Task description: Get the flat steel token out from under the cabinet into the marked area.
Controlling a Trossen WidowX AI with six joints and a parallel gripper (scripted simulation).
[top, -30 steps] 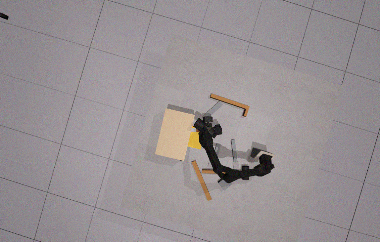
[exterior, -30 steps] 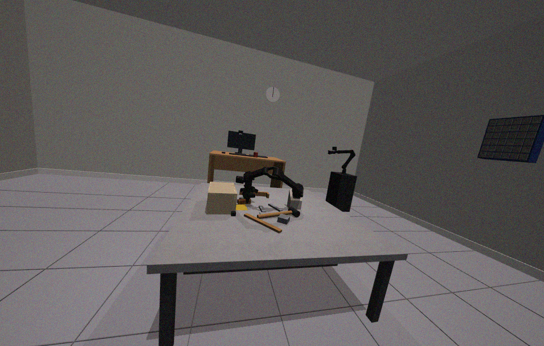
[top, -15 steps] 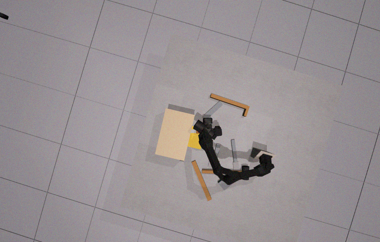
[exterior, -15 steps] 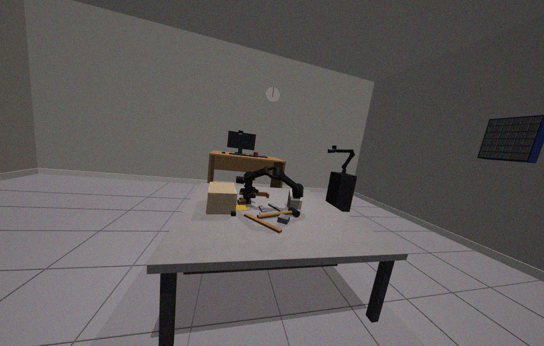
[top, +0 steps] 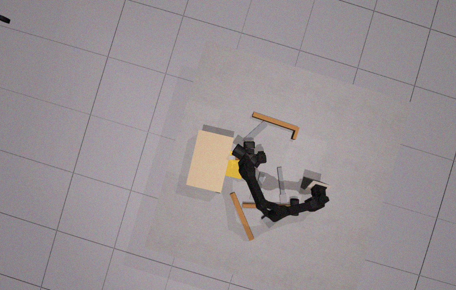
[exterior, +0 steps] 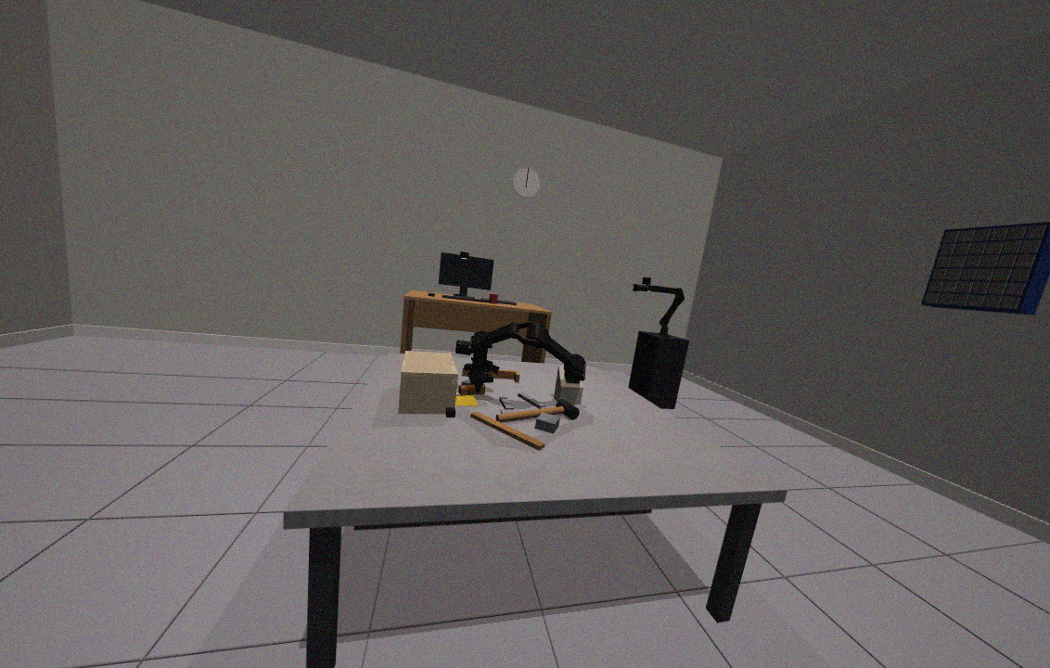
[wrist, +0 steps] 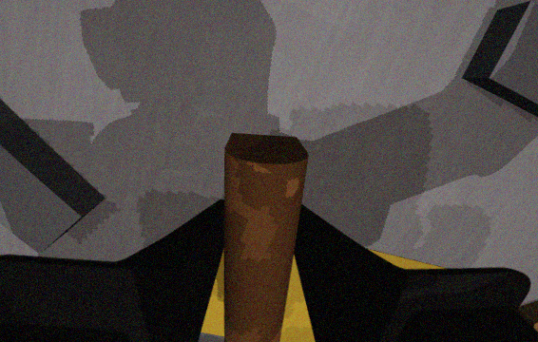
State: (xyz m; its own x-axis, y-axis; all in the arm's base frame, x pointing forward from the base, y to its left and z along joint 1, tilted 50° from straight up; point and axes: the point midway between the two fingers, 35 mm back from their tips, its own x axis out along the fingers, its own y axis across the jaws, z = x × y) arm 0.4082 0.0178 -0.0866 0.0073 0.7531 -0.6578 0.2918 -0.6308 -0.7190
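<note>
Now: gripper tip 15 cm to the left of the grey bar. Round my gripper tip: grey l-shaped bracket: 17 cm to the left, 11 cm behind; then wooden stick: 35 cm to the left, 6 cm behind; then grey steel token: 23 cm ahead, 10 cm to the left.
</note>
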